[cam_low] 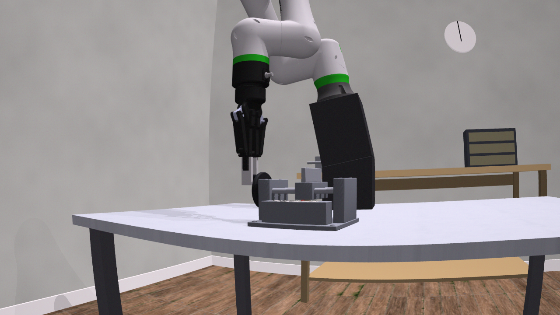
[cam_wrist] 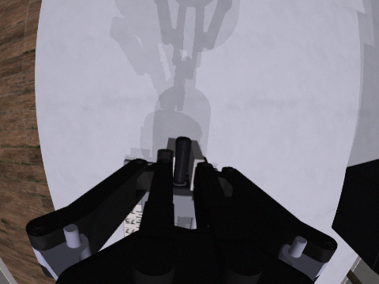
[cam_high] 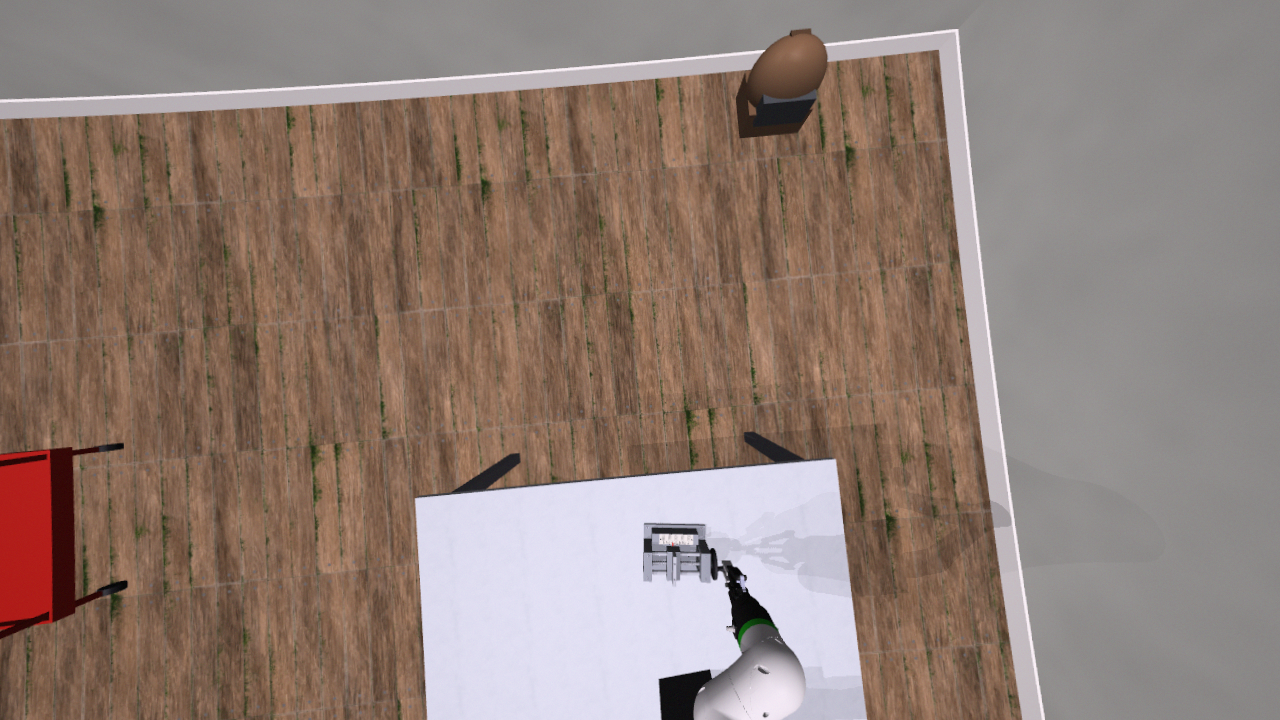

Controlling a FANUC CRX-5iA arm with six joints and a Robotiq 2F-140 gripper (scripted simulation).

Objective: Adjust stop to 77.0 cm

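The crank handle is 20 mm below my hand. The rest, counted from my hand: handwheel: 20 mm to the left, 20 mm below; stop carriage: 160 mm to the left, 30 mm below.
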